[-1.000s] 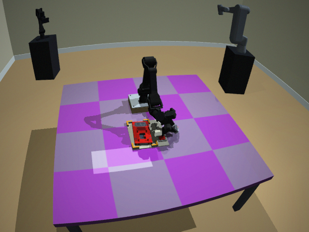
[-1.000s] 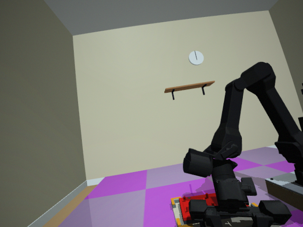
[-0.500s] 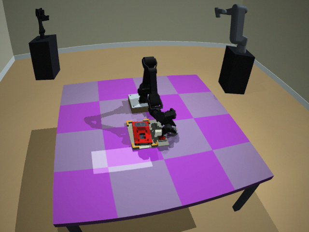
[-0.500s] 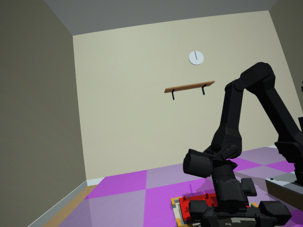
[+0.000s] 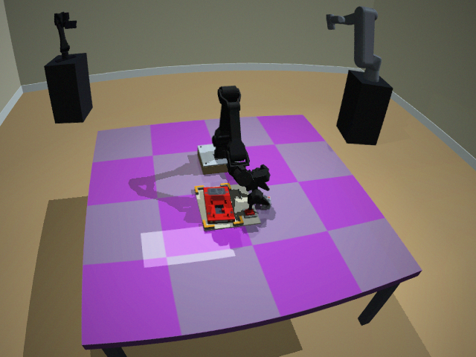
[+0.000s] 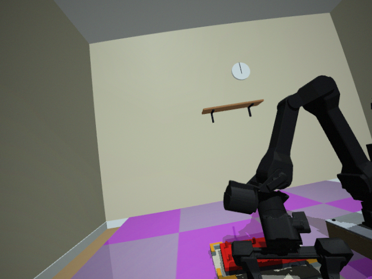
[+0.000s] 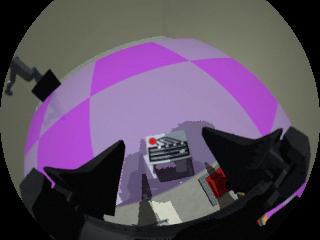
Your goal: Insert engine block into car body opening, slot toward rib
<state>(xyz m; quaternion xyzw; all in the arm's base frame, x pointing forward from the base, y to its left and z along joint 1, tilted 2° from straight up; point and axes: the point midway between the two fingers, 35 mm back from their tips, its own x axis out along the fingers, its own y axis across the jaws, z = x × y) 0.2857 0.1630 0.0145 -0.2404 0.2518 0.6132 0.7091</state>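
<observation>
The grey engine block is 30 mm below my gripper tip and 10 mm to the right of it.
</observation>
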